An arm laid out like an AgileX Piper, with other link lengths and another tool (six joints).
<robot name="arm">
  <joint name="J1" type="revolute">
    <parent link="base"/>
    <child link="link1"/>
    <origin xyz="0 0 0.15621" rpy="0 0 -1.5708"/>
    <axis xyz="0 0 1"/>
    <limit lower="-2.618" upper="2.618"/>
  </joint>
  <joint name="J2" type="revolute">
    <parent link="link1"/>
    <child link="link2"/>
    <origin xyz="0 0 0" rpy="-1.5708 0 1.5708"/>
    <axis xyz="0 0 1"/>
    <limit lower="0" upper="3.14"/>
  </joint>
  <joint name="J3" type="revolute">
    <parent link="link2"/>
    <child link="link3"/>
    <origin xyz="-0.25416 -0.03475 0" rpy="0 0 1.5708"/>
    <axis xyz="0 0 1"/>
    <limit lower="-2.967" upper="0"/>
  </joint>
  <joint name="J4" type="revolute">
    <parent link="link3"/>
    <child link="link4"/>
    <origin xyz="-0.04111 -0.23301 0" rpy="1.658 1.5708 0"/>
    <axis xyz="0 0 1"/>
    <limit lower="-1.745" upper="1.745"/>
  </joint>
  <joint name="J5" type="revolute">
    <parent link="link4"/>
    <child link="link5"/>
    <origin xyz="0 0 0" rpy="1.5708 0 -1.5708"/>
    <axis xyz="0 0 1"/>
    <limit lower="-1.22" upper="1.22"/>
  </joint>
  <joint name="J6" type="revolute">
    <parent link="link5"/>
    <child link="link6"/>
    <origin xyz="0 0.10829 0" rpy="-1.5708 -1.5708 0"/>
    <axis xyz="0 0 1"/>
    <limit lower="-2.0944" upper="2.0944"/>
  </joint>
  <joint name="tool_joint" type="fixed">
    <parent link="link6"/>
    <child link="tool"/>
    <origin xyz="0.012 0.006 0.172" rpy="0 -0.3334 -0.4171"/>
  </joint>
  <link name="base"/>
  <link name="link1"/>
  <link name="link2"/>
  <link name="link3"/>
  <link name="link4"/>
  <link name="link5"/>
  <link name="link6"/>
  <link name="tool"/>
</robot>
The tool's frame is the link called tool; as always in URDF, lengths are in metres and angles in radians.
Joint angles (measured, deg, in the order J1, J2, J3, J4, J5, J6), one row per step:
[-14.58 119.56 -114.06 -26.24 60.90 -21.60]
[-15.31 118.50 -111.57 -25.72 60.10 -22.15]
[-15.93 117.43 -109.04 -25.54 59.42 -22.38]
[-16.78 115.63 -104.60 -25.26 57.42 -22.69]
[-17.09 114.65 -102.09 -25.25 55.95 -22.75]
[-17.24 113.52 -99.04 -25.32 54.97 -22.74]
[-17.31 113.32 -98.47 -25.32 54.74 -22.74]
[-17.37 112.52 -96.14 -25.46 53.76 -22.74]
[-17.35 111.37 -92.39 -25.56 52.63 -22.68]
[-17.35 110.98 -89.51 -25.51 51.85 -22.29]
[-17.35 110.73 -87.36 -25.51 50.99 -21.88]
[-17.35 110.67 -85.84 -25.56 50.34 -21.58]
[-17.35 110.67 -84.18 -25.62 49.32 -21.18]
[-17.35 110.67 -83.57 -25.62 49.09 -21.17]
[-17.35 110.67 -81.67 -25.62 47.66 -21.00]
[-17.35 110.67 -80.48 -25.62 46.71 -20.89]
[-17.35 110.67 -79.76 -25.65 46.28 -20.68]
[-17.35 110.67 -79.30 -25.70 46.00 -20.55]
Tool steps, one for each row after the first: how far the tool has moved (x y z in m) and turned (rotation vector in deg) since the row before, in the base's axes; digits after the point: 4 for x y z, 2 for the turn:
[-0.0077 -0.0019 -0.0056 0.49 0.82 0.05]
[-0.0085 -0.0020 -0.0055 0.33 0.88 -0.15]
[-0.0109 -0.0013 -0.0088 0.47 0.85 0.23]
[-0.0043 0.0003 -0.0045 0.12 0.20 0.36]
[-0.0083 0.0022 -0.0075 0.30 0.99 0.27]
[-0.0015 0.0001 -0.0014 0.06 0.15 0.03]
[-0.0055 0.0019 -0.0058 0.13 0.63 0.38]
[-0.0108 0.0047 -0.0114 0.50 1.48 0.47]
[-0.0096 0.0043 -0.0129 0.77 1.49 -0.02]
[-0.0062 0.0032 -0.0093 0.55 0.86 0.00]
[-0.0046 0.0022 -0.0073 0.38 0.69 0.02]
[-0.0038 0.0025 -0.0080 0.41 0.51 0.08]
[-0.0022 0.0010 -0.0032 0.16 0.37 0.08]
[-0.0035 0.0032 -0.0088 0.45 0.44 0.42]
[-0.0021 0.0021 -0.0054 0.29 0.22 0.28]
[-0.0020 0.0012 -0.0034 0.20 0.22 -0.01]
[-0.0013 0.0007 -0.0021 0.10 0.14 0.02]

